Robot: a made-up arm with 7 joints.
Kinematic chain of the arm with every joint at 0, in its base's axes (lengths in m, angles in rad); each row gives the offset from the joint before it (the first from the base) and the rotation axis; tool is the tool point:
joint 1: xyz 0 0 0.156 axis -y
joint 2: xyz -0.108 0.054 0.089 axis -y
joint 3: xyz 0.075 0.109 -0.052 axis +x
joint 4: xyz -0.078 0 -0.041 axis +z
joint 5: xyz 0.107 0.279 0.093 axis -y
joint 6: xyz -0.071 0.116 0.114 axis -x
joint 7: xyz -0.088 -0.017 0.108 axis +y
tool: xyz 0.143 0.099 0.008
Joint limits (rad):
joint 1: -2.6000..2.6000
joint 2: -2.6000..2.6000
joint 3: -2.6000..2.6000
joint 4: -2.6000..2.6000
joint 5: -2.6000..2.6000
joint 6: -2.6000..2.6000
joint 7: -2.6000..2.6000
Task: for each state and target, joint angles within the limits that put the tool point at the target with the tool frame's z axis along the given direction. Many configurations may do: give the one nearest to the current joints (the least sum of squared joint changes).
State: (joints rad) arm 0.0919 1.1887 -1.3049 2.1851 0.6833 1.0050 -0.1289
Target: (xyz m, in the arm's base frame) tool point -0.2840 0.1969 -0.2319 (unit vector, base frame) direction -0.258 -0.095 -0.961
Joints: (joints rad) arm 0.4008 1.0625 -1.3789 2.0700 0.3761 1.7572 0.2803
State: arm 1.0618 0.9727 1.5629 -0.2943 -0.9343 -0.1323 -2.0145
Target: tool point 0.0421 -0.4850 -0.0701 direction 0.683 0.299 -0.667
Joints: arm 1.3685 0.6056 2.4187 0.4609 -0.3826 0.0859 -1.8774
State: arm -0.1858 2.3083 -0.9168 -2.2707 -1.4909 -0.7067 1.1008
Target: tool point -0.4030 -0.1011 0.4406 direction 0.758 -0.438 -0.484
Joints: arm -0.7251 2.3287 -0.8797 -2.2024 -1.7999 -1.1706 0.8855
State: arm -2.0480 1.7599 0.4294 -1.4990 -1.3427 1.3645 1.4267
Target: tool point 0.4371 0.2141 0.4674 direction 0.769 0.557 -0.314
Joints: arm -1.8253 2.0912 0.6200 -0.9131 -1.1489 1.6489 0.9002
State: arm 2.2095 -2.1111 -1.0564 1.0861 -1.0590 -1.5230 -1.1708
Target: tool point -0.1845 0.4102 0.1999 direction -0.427 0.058 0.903
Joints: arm 1.8440 -1.9210 -0.5959 1.4196 -0.8611 -1.8103 -2.0216
